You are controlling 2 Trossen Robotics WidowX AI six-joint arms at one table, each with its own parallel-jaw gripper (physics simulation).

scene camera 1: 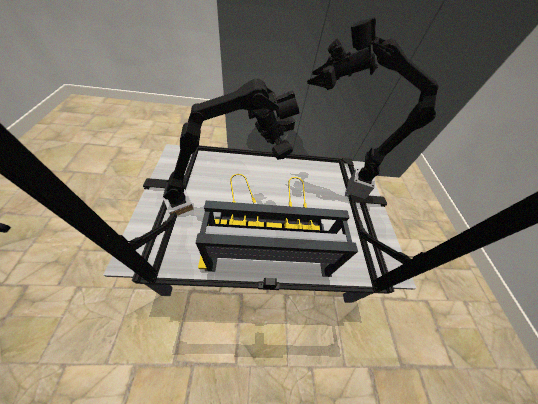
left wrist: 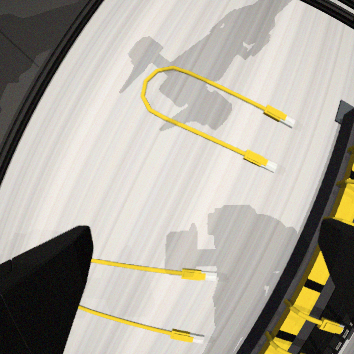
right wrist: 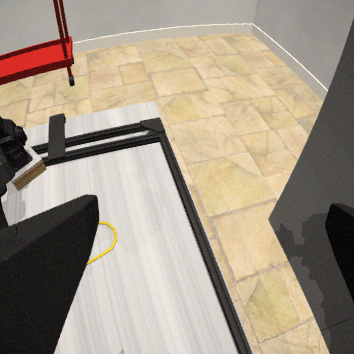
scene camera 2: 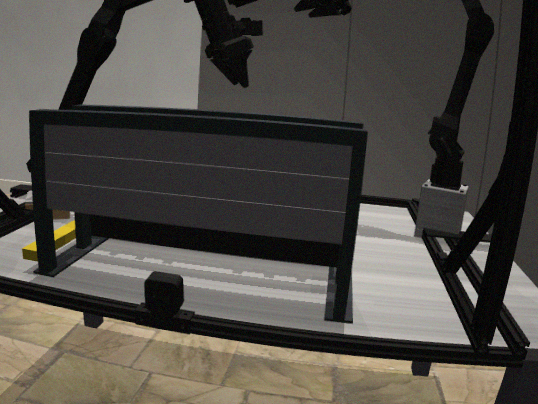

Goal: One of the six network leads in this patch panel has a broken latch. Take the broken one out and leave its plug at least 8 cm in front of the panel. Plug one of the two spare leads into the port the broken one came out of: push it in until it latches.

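Places are measured from the left arm's base along level axes (x ahead, y right, z down), in millimetres.
Pixels of known places: left gripper, fingertip midpoint: [left wrist: 209, 236] [scene camera 2: 240, 85]; right gripper, fingertip midpoint: [scene camera 1: 310, 77] [right wrist: 219, 212] [scene camera 2: 302, 13]; left arm's base, origin of the base link: [scene camera 1: 177, 199] [right wrist: 18, 159]; right arm's base, origin of the base link: [scene camera 1: 365, 177] [scene camera 2: 445, 185].
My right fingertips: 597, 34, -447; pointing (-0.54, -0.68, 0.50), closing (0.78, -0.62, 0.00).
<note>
For each thing: its top centre in the pictures, then the offset to it from my right fingertips, as dx, dy, dz. "spot": a spot on its surface instead.
- patch panel, middle of its top: [scene camera 2: 205, 110] [scene camera 1: 278, 212] -329, +342, +229
- left one's plug, surface spot: [left wrist: 192, 274] [scene camera 1: 254, 199] spot: -275, +105, +478
- right one's plug, surface spot: [left wrist: 256, 158] spot: -130, +211, +478
- yellow bar, surface spot: [scene camera 2: 60, 237] spot: -561, +253, +451
The patch panel [scene camera 1: 277, 243] [scene camera 2: 200, 170] stands on the table in a dark frame, its back towards scene camera 2. Yellow leads [scene camera 1: 274, 225] [left wrist: 330, 326] show in it; which latch is broken cannot be told. Two yellow spare leads lie looped on the table behind the frame in scene camera 1: the left one's plug [scene camera 1: 254, 201] [left wrist: 192, 274] and the right one's plug [scene camera 1: 305, 204] [left wrist: 256, 158]. My left gripper [scene camera 1: 282, 150] [scene camera 2: 241, 84] [left wrist: 209, 236] is open and empty, above the table behind the frame. My right gripper [scene camera 1: 318, 84] [right wrist: 219, 212] is open and empty, high up at the back.
A yellow bar [scene camera 1: 202, 262] [scene camera 2: 60, 237] lies by the frame's left leg. Black rails [scene camera 1: 270, 284] [right wrist: 190, 210] edge the table. A small black camera [scene camera 2: 164, 295] sits on the front rail. Dark posts rise at both sides. A red cart [right wrist: 37, 60] stands farther off.
</note>
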